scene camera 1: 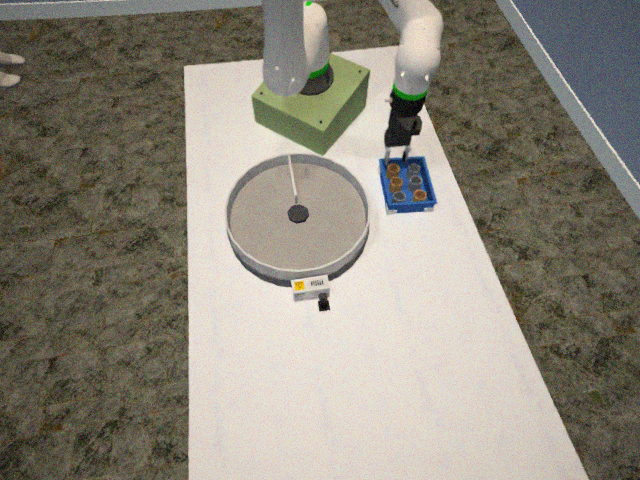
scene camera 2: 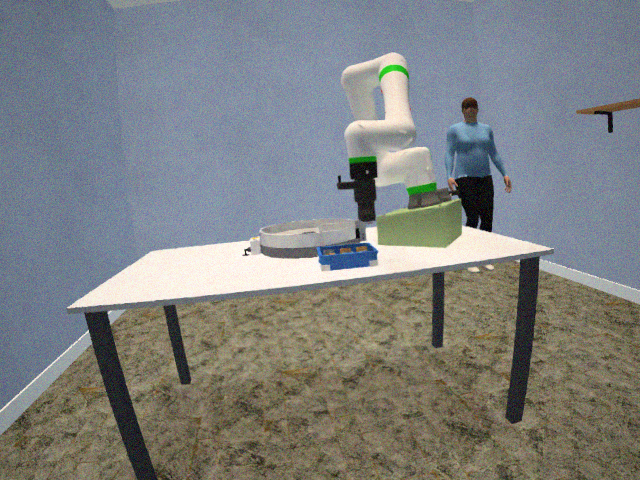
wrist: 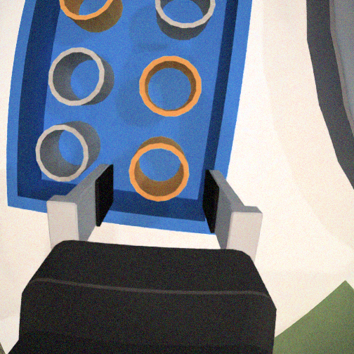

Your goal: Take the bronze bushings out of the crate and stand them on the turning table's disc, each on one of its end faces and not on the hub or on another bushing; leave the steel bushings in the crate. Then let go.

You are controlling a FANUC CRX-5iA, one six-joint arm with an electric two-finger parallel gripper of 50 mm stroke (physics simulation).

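Places are measured from the arm's base along level axes (x ahead, y left, z up), in centimetres.
Pixels of known places: gripper, fingertip midpoint: (scene camera 1: 394, 161) (scene camera 2: 361, 239); arm's base, origin of the base link: (scene camera 1: 311, 78) (scene camera 2: 425, 206).
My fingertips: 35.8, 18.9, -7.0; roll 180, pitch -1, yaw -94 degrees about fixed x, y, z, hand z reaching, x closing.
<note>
For each thing: its top centre in the pictures, then the offset to it from my fingertips, as dx, dy, dz. "spot": a spot on its surface instead.
- blue crate, middle of its top: (scene camera 1: 407, 179) (scene camera 2: 345, 248) +6.2, +2.3, -2.1
- disc, middle of its top: (scene camera 1: 298, 213) (scene camera 2: 309, 232) +11.9, -33.8, -1.0
- dark hub, middle of its top: (scene camera 1: 298, 213) +11.9, -33.8, -1.0
- thin pale bar, surface spot: (scene camera 1: 292, 175) spot: -0.1, -33.0, +2.0
- white box, middle of its top: (scene camera 1: 310, 284) (scene camera 2: 254, 239) +35.2, -35.2, -1.3
- small black part, surface spot: (scene camera 1: 323, 304) spot: +40.1, -32.7, -5.2
The blue crate (scene camera 1: 410, 207) (scene camera 2: 348, 260) (wrist: 232, 100) holds three bronze and three steel bushings, all upright. In the wrist view, one bronze bushing (wrist: 159, 192) is nearest the gripper, another bronze bushing (wrist: 170, 112) is beyond it, and a third bronze bushing (wrist: 102, 22) is at the top left. The steel bushings (wrist: 92, 137) (wrist: 107, 82) (wrist: 185, 31) fill the other places. My gripper (scene camera 1: 395, 159) (scene camera 2: 360, 235) (wrist: 158, 185) is open and empty above the crate's end near the robot base, its fingers spread to either side of the nearest bronze bushing. The disc (scene camera 1: 268, 232) bears a dark hub (scene camera 1: 298, 213) and no bushings.
A raised grey wall (scene camera 1: 237, 252) (scene camera 2: 289, 239) rings the disc. A thin pale bar (scene camera 1: 292, 175) reaches inward towards the hub. A white box (scene camera 1: 310, 289) and small black part (scene camera 1: 323, 304) stand beside it. The green robot base (scene camera 1: 289, 121) (scene camera 2: 413, 229) is near the crate. A person (scene camera 2: 473, 149) stands behind the table.
</note>
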